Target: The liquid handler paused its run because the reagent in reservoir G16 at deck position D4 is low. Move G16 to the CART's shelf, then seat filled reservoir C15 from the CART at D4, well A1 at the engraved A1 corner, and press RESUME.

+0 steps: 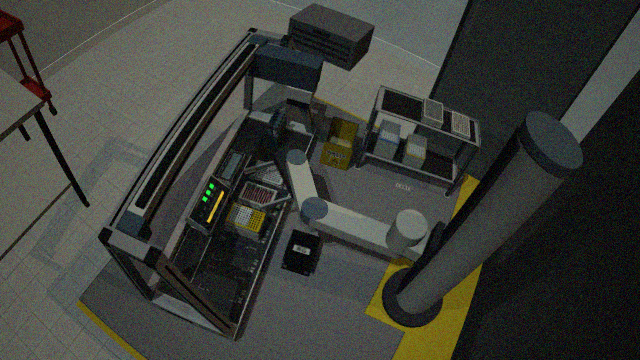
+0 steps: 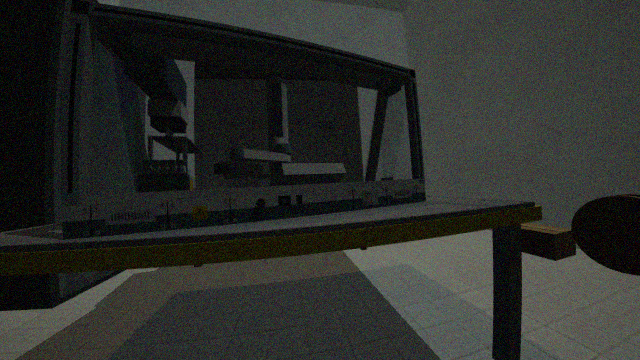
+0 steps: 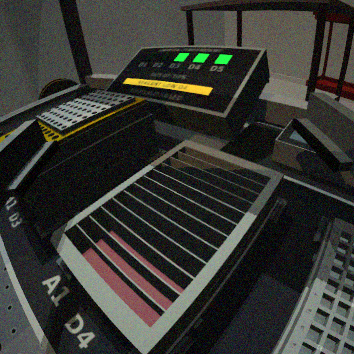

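Pixels of known places: gripper, fingertip midpoint: (image 1: pixel 251 189) (image 2: pixel 271 174) (image 3: pixel 169 115); arm's base, origin of the base link: (image 1: pixel 412 297).
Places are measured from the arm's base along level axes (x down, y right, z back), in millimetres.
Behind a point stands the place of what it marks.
Note:
A pale-rimmed reservoir (image 1: pixel 257 194) @(x -79, y 39, z -703 mm) (image 3: pixel 235 230) @(x -102, y 63, z -705 mm) lies flat at D4 beside the engraved A1 mark (image 3: pixel 59 290) @(x -71, y 15, z -610 mm). Reddish liquid shows in its troughs nearest that mark; its label is not readable, so I cannot tell whether it is G16 or C15. My gripper (image 1: pixel 257 187) @(x -144, y 8, z -710 mm) (image 3: pixel 169 115) @(x -144, y 8, z -710 mm) is open above it, fingers apart on either side and holding nothing. The control panel (image 1: pixel 207 204) @(x -142, y -137, z -806 mm) (image 3: pixel 185 102) @(x -117, y -65, z -777 mm) shows three green lights and a yellow "REAGENT LOW D4" banner. A RESUME button cannot be made out. The cart (image 1: pixel 435 176) @(x -112, y 511, z -126 mm) bears two pale plates (image 1: pixel 433 112) @(x -389, y 544, z -256 mm) (image 1: pixel 460 124) @(x -373, y 584, z -133 mm) on top.
A yellow tip rack (image 1: pixel 246 218) @(x -135, y -99, z -660 mm) (image 3: pixel 95 107) @(x -136, y -77, z -692 mm) stands beside D4. A pale plate (image 3: pixel 330 310) @(x -85, y 121, z -715 mm) lies on its other side. A yellow waste box (image 1: pixel 336 154) @(x -96, y 374, z -540 mm) stands by the cart, whose lower shelf holds two boxes (image 1: pixel 387 140) @(x -212, y 463, z -377 mm) (image 1: pixel 415 150) @(x -183, y 519, z -256 mm). The liquid handler's frame (image 1: pixel 200 306) @(x -301, y -491, z -559 mm) surrounds the deck.

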